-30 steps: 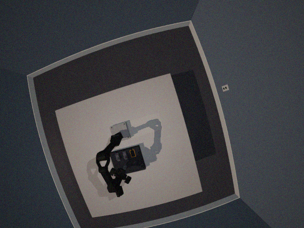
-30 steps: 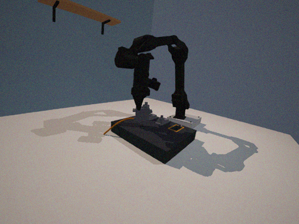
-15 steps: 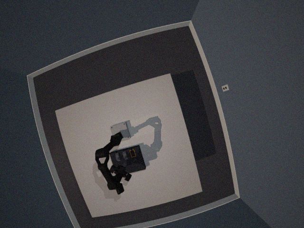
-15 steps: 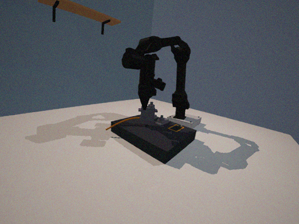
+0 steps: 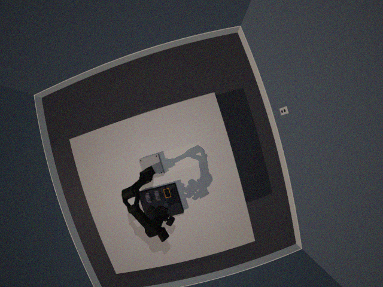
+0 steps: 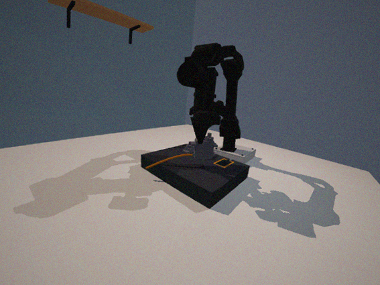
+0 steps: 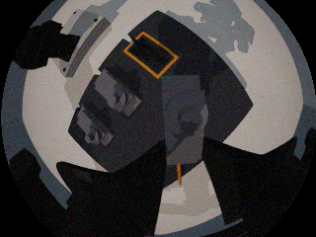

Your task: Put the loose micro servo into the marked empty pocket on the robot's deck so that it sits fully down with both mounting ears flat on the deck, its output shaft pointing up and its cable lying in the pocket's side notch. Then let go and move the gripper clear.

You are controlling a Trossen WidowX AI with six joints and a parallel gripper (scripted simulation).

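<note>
The dark deck is 10 cm below my gripper tip, 3 cm to the right of it and 1 cm ahead of it.
</note>
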